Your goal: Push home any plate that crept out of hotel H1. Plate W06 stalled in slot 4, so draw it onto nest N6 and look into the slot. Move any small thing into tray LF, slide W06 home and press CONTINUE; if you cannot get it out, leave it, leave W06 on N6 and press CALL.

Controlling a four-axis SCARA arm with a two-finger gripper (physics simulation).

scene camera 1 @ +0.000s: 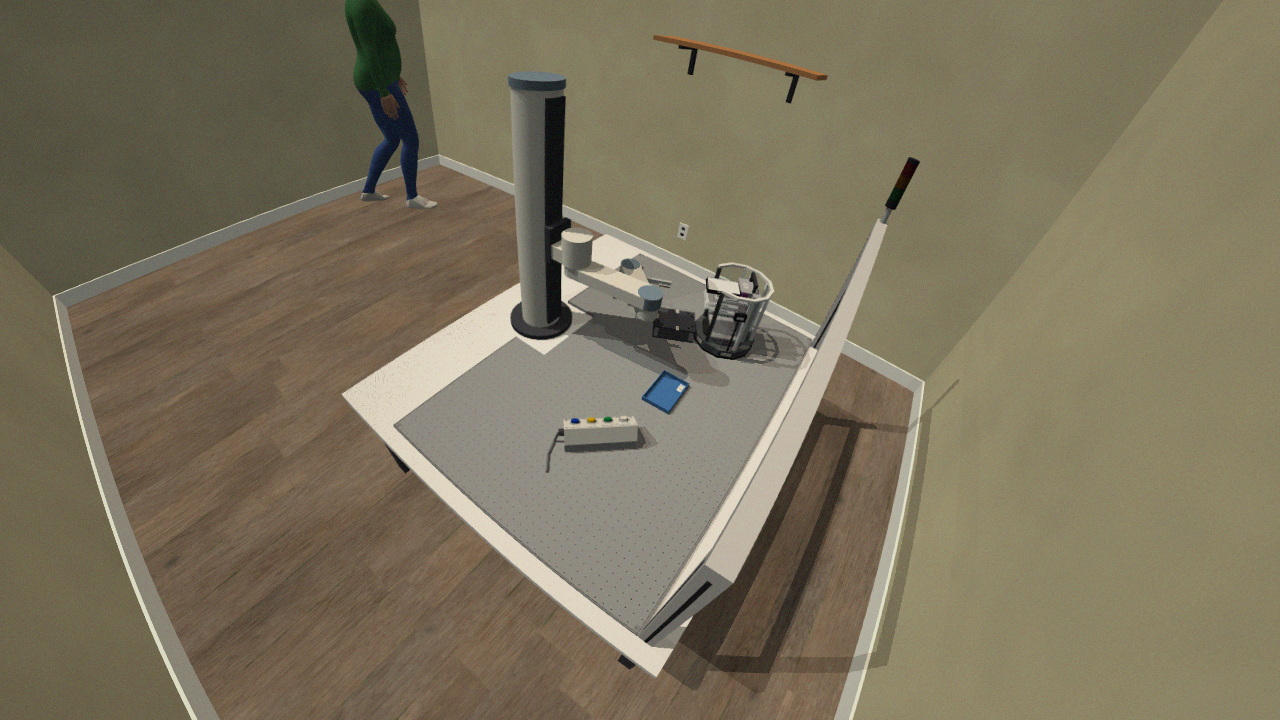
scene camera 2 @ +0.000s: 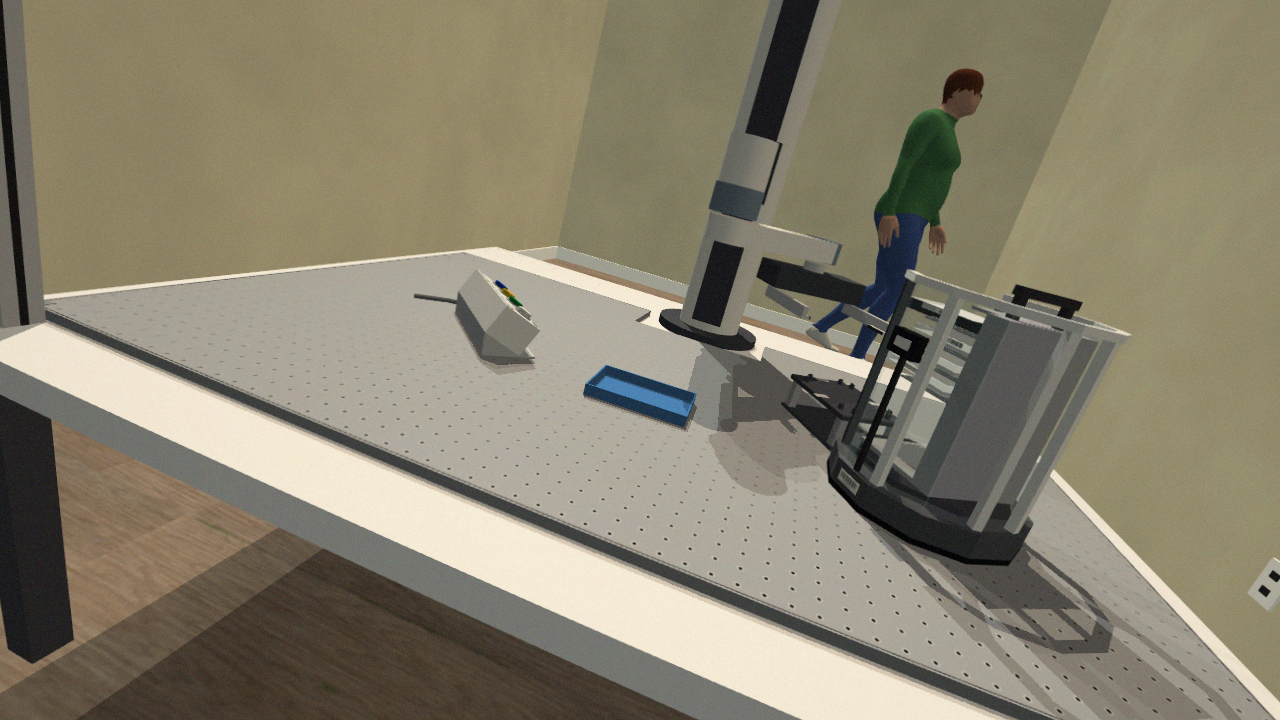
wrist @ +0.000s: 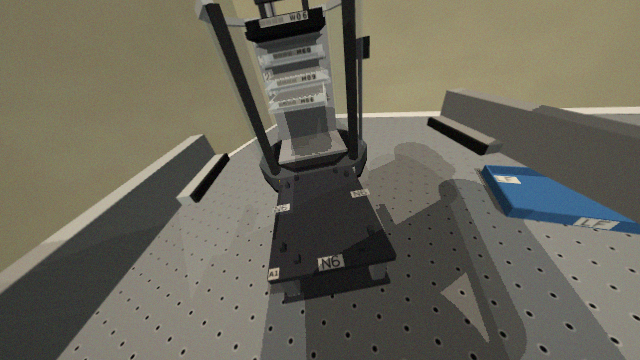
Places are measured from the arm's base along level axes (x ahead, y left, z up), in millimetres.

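Pixels of known places: gripper, fingertip midpoint: (scene camera 1: 669,296) (scene camera 2: 849,322) (wrist: 324,127); arm's base, origin of the base link: (scene camera 1: 541,318) (scene camera 2: 706,332).
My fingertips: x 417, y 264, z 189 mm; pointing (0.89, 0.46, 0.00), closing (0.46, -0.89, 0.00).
Note:
Ahead of a thing's pixels: the offset from my fingertips to its top centre.
Hotel H1 (scene camera 1: 729,347) (scene camera 2: 930,522) (wrist: 352,85) stands behind nest N6 @(dz -107, dx +31, dy +34 mm) (scene camera 1: 675,322) (wrist: 325,220), which holds no plate. Plate W06 @(dz +78, dx +158, dy +109 mm) (scene camera 1: 723,286) (wrist: 286,29) sits in the top slot, its dark front sticking out past the pale plates below. Those are labelled M60 @(dz +50, dx +192, dy +127 mm) (wrist: 291,53), M09 @(dz +22, dx +164, dy +112 mm) (wrist: 298,80) and, as far as I can read, M66 @(dz -4, dx +171, dy +115 mm) (wrist: 297,102). The inside of W06's slot is hidden. My gripper (scene camera 2: 841,319) (wrist: 324,127) is open and empty, facing the hotel from the nest side. Tray LF @(dz -159, dx +185, dy -270 mm) (scene camera 1: 665,392) (scene camera 2: 640,394) (wrist: 555,197) is blue and lies right of the nest in the wrist view.
A white button box @(dz -93, dx +122, dy -567 mm) (scene camera 1: 599,434) (scene camera 2: 494,313) with coloured buttons stands beyond the tray from the hotel. A tall panel (scene camera 1: 776,438) runs along one table edge, with a signal tower (scene camera 1: 902,183) at its far end. A person (scene camera 1: 384,98) (scene camera 2: 921,170) is beyond the table.

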